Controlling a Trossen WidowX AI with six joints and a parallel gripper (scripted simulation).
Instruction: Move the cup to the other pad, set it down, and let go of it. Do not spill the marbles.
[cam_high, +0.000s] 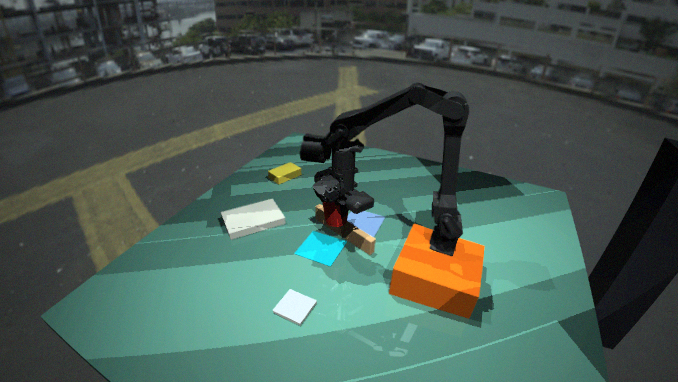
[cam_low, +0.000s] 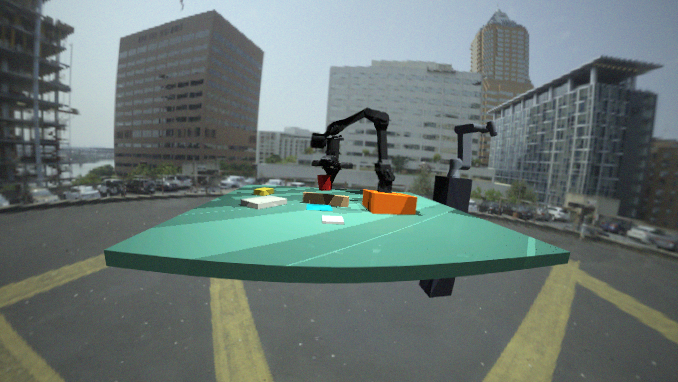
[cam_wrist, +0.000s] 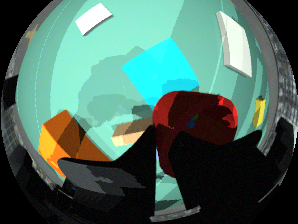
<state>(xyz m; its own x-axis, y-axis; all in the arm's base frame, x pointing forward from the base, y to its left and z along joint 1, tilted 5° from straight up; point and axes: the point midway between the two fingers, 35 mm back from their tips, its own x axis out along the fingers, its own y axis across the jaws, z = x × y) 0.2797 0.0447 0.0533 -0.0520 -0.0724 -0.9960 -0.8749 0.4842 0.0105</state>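
The cyan pad is 120 mm below my gripper tip, 50 mm ahead of it and 30 mm to the left of it. Also, from my gripper tip: cup: 30 mm ahead, 20 mm to the right; white tile: 250 mm to the left, 110 mm below; wooden bar: 100 mm below, 50 mm to the right, 20 mm ahead.
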